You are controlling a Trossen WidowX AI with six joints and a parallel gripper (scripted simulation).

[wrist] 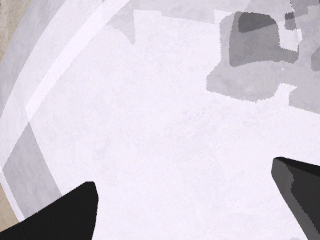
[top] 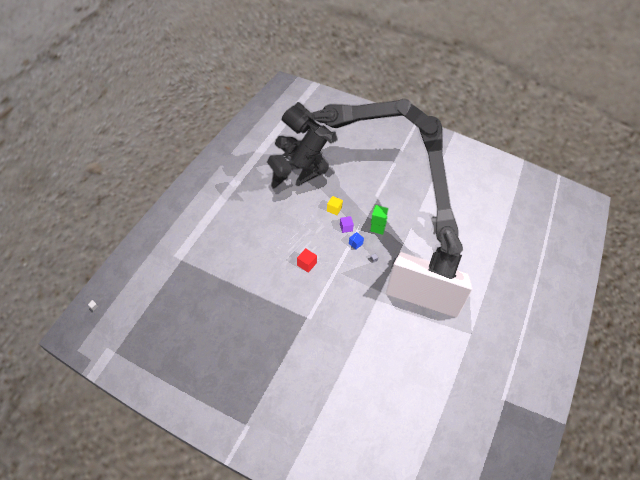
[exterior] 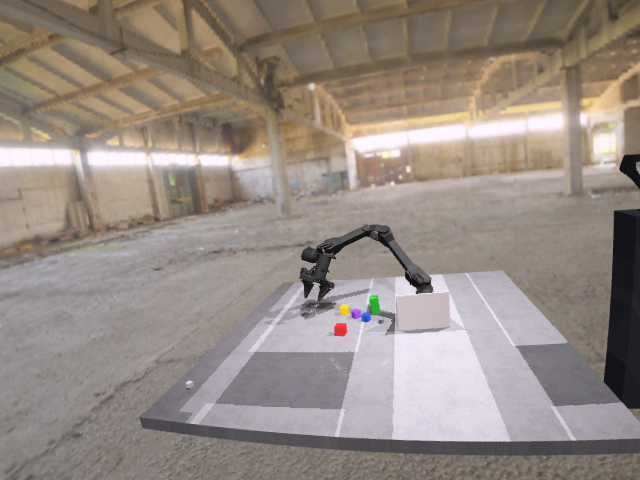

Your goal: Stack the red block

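Right now the red block is 160 mm behind my gripper tip, 130 mm to the left of it and 80 mm below it. From my gripper tip the other things lie so: yellow block: 120 mm behind, 70 mm to the right, 80 mm below; purple block: 180 mm behind, 30 mm to the right, 80 mm below; blue block: 240 mm behind, 80 mm below.
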